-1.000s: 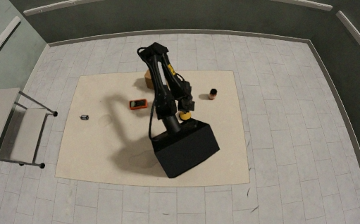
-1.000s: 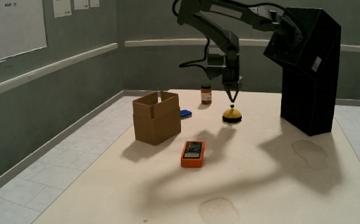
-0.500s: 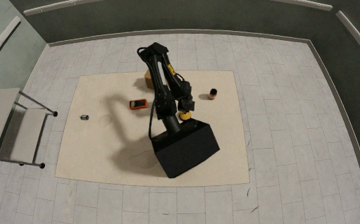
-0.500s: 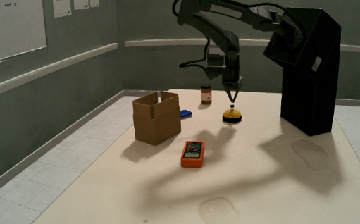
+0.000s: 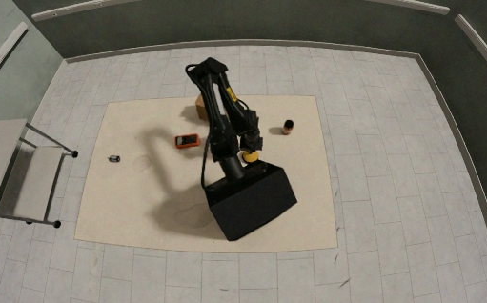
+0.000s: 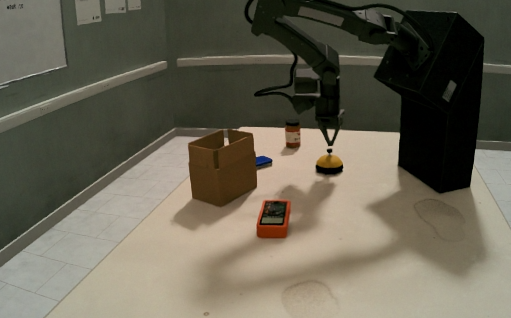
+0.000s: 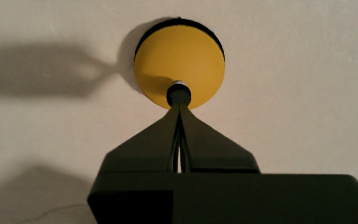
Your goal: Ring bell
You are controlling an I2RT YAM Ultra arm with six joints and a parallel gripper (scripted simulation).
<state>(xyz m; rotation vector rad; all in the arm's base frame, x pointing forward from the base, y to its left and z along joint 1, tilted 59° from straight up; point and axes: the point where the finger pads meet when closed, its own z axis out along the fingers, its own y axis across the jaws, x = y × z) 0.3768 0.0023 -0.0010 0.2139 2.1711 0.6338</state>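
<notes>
Right now the bell button is 30 mm below my hand. From my hand the other things lie so: jar: 190 mm ahead, 160 mm to the right, 40 mm below; blue object: 220 mm ahead, 70 mm below, 50 mm to the left; bell: 40 mm below.
</notes>
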